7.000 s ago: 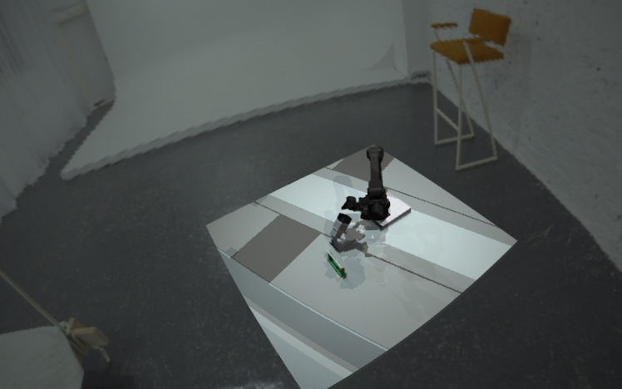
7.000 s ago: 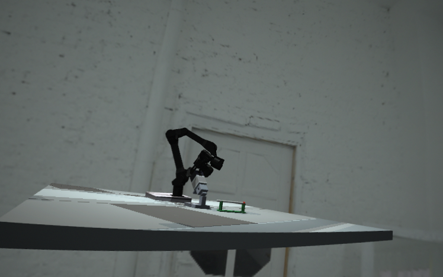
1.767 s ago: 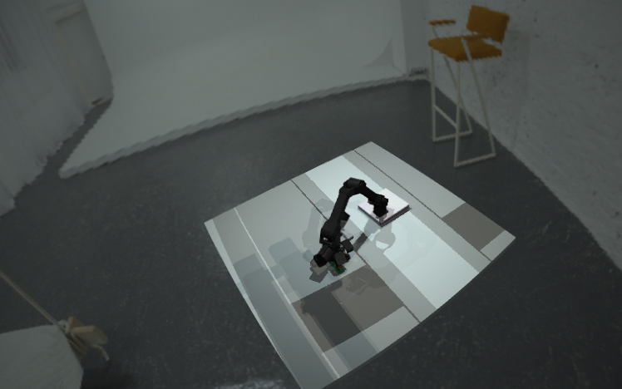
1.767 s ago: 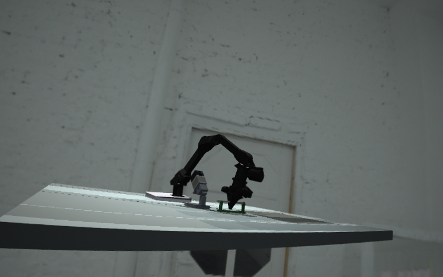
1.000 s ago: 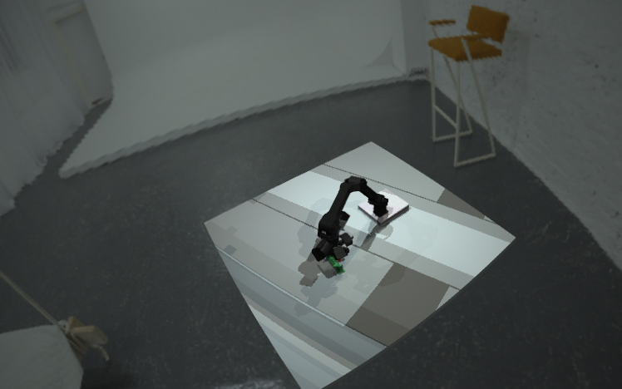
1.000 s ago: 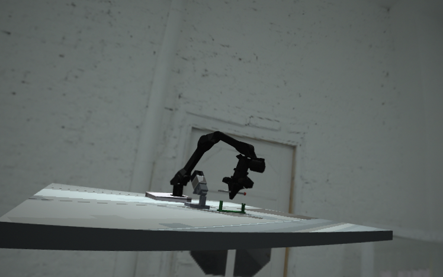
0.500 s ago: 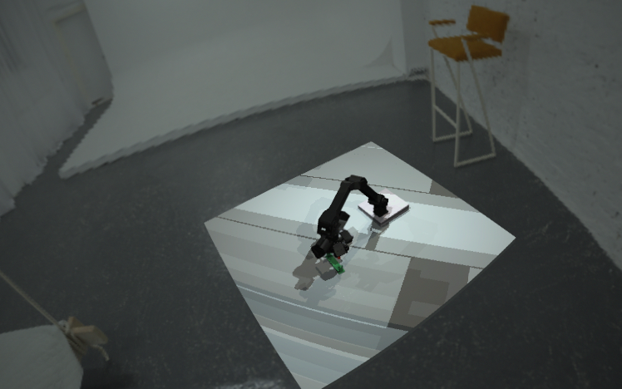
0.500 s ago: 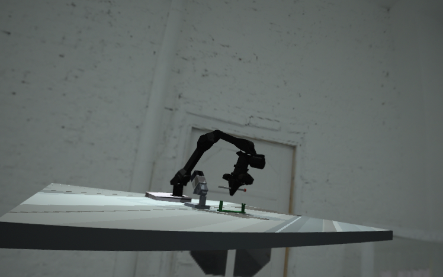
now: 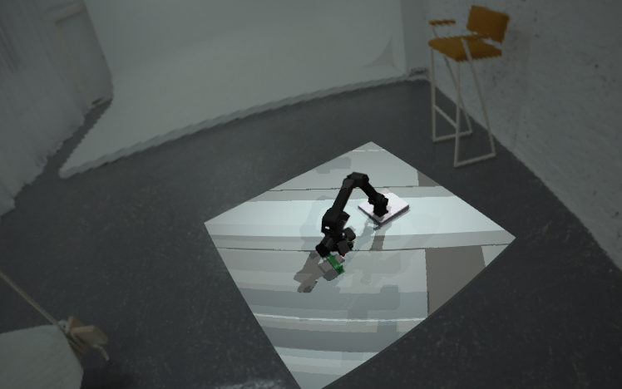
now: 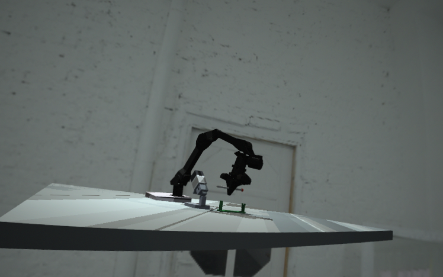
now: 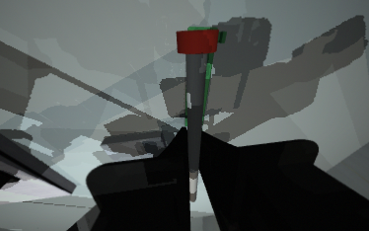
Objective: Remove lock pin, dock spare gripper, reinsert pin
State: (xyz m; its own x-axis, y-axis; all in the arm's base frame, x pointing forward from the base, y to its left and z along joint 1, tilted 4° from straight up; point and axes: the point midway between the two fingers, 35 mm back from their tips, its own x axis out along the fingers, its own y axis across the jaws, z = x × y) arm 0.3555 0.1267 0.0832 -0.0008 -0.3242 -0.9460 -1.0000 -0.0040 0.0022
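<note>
Now: the green cradle 20 mm ahead of my gripper tip, 10 mm to the left of it and 50 mm below it. Round my gripper tip: spare gripper 100 mm behind, 120 mm to the right, 40 mm above; grey mount stand 70 mm behind, 110 mm to the right, 20 mm below.
</note>
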